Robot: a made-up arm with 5 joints.
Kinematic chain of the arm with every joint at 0, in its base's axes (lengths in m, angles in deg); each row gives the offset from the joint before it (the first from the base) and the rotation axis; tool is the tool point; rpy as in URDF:
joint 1: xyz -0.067 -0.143 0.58 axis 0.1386 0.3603 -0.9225
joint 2: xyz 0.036 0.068 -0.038 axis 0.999 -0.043 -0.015
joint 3: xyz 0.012 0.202 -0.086 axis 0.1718 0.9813 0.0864
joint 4: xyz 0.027 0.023 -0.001 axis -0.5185 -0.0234 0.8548
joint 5: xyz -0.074 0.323 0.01 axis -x
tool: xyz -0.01 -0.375 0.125 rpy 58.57 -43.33 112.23
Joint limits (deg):
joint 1: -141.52..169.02
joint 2: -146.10..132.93
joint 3: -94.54..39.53
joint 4: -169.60..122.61
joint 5: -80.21..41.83
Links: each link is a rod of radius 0.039 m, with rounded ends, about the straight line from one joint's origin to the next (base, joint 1, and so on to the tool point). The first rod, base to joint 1, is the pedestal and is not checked.
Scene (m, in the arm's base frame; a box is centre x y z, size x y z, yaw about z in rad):
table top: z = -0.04
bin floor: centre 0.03 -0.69 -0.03 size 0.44 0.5 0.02 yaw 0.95
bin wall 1: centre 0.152 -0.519 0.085 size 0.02 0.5 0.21 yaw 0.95
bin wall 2: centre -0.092 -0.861 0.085 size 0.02 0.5 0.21 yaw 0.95
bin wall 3: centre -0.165 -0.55 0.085 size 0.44 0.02 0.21 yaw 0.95
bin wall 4: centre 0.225 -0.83 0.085 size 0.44 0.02 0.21 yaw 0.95
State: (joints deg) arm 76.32 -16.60 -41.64 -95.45 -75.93
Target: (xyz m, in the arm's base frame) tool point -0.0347 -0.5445 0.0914
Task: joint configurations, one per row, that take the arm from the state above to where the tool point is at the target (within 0.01 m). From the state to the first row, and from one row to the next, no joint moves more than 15 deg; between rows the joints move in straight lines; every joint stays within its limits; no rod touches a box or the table.
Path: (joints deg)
1: 88.10 -3.14 -42.18 -93.34 -71.08
2: 99.88 10.33 -42.73 -91.22 -66.22
3: 111.65 23.79 -43.27 -89.11 -61.37
4: 123.43 37.26 -43.82 -86.99 -56.52
5: 135.21 50.72 -44.36 -84.88 -51.67
6: 146.99 64.18 -44.91 -82.77 -46.81
7: 158.77 77.65 -45.45 -80.65 -41.96
8: 156.13 64.40 -43.92 -83.76 -48.33
9: 153.50 51.15 -42.39 -86.87 -54.71
10: 150.87 37.91 -40.85 -89.98 -61.08
11: 148.24 24.66 -39.32 -93.10 -67.46
12: 145.60 11.41 -37.79 -96.21 -73.83
13: 142.97 -1.83 -36.26 -99.32 -80.21

